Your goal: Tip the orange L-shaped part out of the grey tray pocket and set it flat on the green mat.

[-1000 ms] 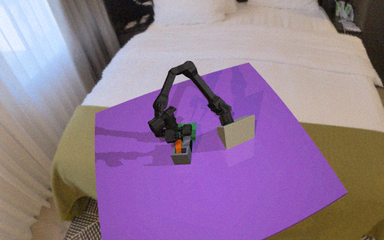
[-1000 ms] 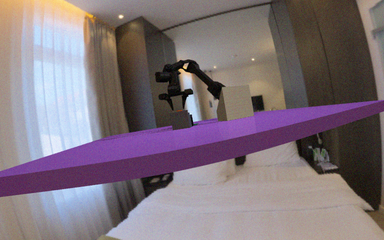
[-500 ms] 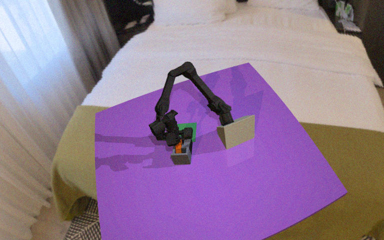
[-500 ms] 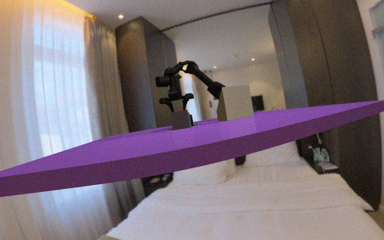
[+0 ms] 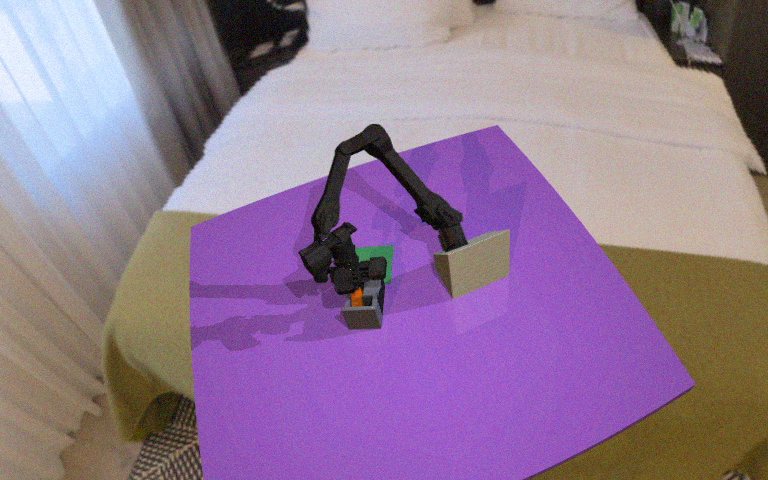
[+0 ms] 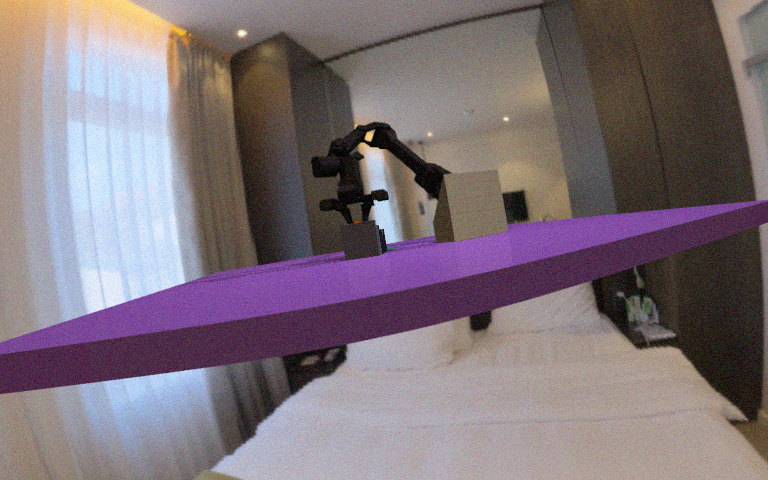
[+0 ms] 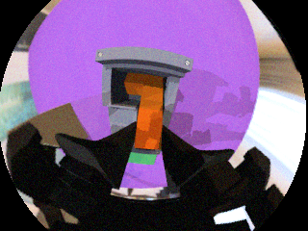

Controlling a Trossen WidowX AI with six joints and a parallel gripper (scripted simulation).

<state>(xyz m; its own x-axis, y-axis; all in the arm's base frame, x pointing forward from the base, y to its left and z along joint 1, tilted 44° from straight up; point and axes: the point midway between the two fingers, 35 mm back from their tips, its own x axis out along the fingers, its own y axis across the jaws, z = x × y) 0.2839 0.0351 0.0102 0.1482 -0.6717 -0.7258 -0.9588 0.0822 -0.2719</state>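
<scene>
My gripper tip is 5 cm past the green mat, 14 cm to the left of it and 8 cm above it. From my gripper tip the other things lie so: orange L-shaped part (1 cm behind, 3 cm to the left, 3 cm below).
</scene>
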